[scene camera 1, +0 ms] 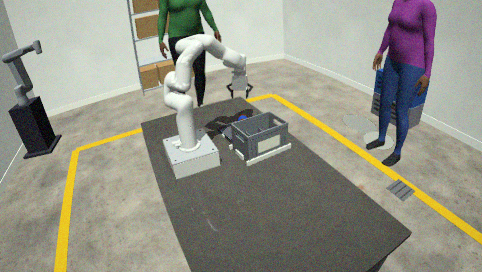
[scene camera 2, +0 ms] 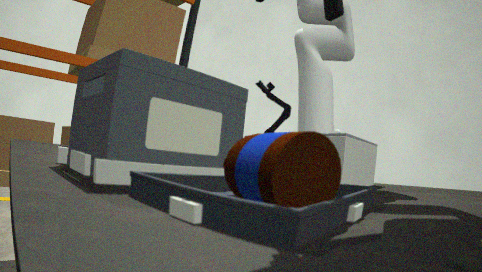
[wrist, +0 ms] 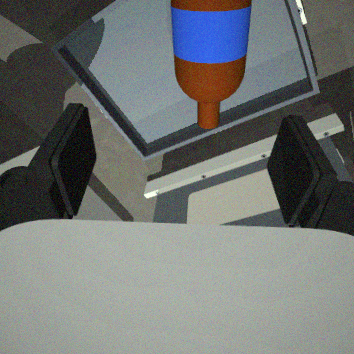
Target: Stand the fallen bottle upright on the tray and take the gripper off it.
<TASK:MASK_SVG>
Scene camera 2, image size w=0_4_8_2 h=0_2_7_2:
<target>brown bottle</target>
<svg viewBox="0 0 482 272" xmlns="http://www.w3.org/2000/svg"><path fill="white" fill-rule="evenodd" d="M340 156L333 142L319 132L302 131L252 134L237 141L229 150L223 164L224 176L228 187L238 198L285 207L302 208L332 200L336 197L341 182Z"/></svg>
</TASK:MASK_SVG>
